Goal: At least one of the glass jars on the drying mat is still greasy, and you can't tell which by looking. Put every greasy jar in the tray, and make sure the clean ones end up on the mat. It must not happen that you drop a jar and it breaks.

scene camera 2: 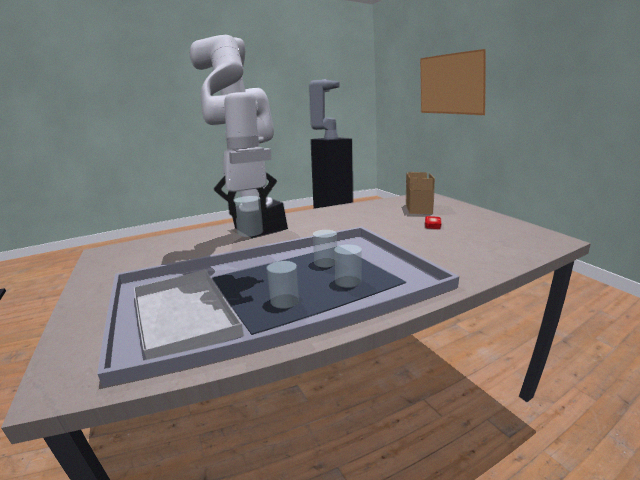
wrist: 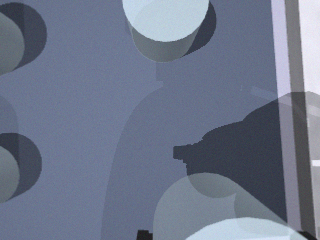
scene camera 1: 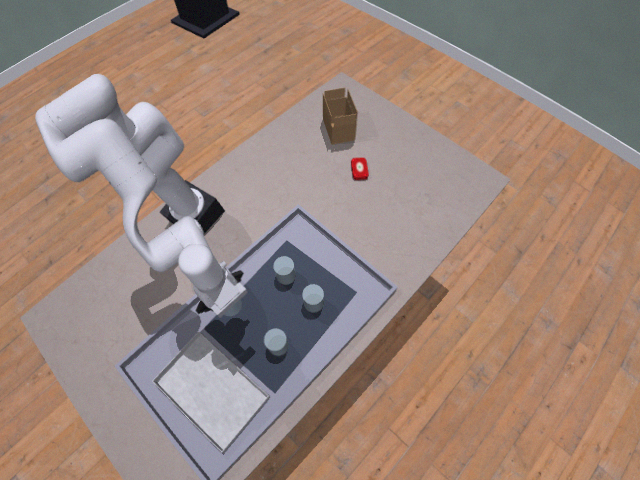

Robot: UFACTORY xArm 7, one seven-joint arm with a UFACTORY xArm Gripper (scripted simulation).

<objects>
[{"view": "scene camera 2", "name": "my gripper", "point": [248, 215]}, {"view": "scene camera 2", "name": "cardboard box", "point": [421, 194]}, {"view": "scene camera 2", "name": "white tray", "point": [170, 310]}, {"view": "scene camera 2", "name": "dark drying mat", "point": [247, 291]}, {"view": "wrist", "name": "dark drying mat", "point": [101, 132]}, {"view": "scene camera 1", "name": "cardboard box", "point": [343, 119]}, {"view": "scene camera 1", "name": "white tray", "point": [212, 392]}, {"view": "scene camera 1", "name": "dark drying mat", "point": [268, 304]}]
</objects>
